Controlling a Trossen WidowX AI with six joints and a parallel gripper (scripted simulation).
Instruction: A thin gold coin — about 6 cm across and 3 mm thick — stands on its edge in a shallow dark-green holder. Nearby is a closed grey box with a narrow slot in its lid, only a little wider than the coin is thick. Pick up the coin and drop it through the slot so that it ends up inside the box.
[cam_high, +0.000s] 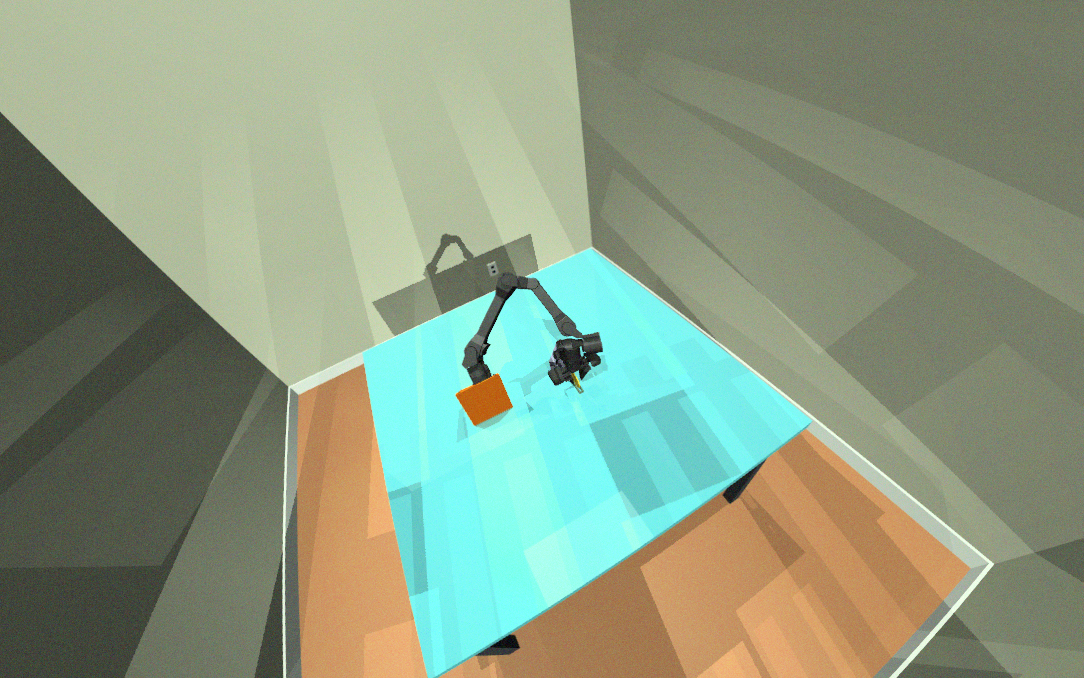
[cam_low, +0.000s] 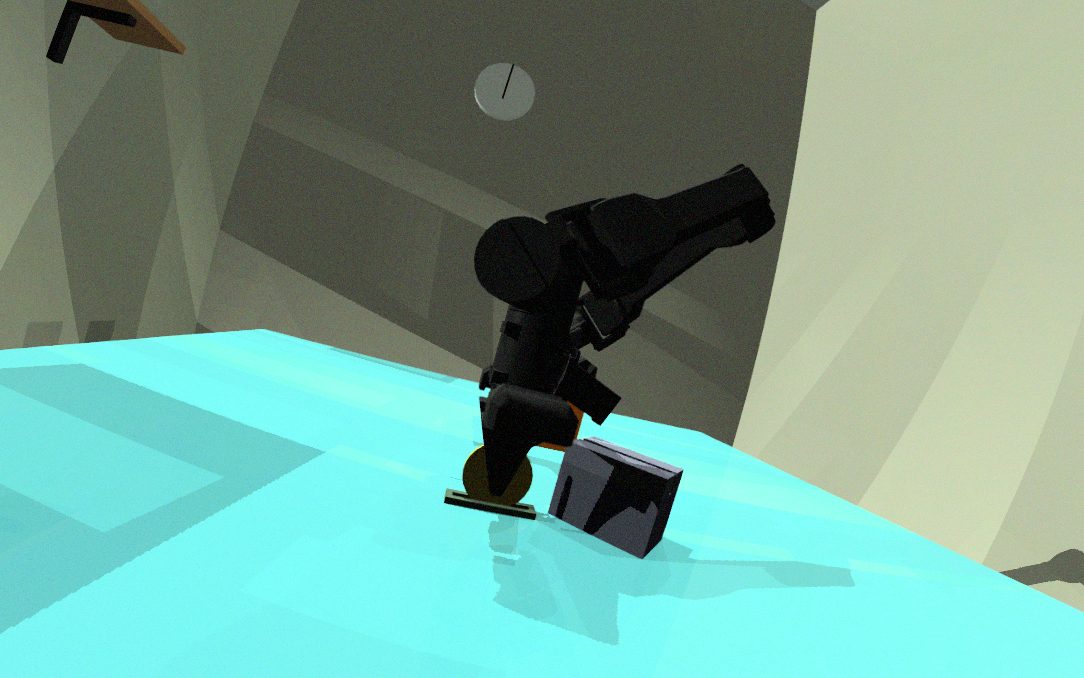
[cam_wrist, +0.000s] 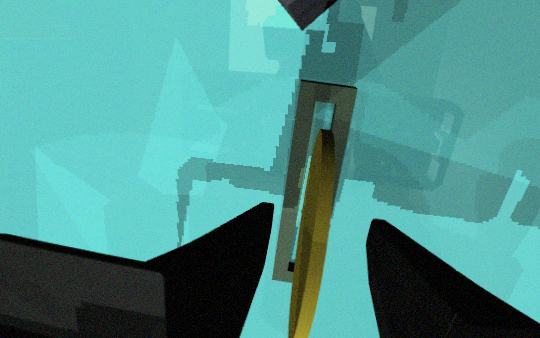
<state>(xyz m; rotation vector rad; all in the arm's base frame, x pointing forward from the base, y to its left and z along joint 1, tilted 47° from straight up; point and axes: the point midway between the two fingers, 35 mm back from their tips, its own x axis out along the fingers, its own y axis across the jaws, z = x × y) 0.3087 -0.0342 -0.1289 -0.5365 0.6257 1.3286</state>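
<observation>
The gold coin is 1 cm above my gripper tip.
</observation>
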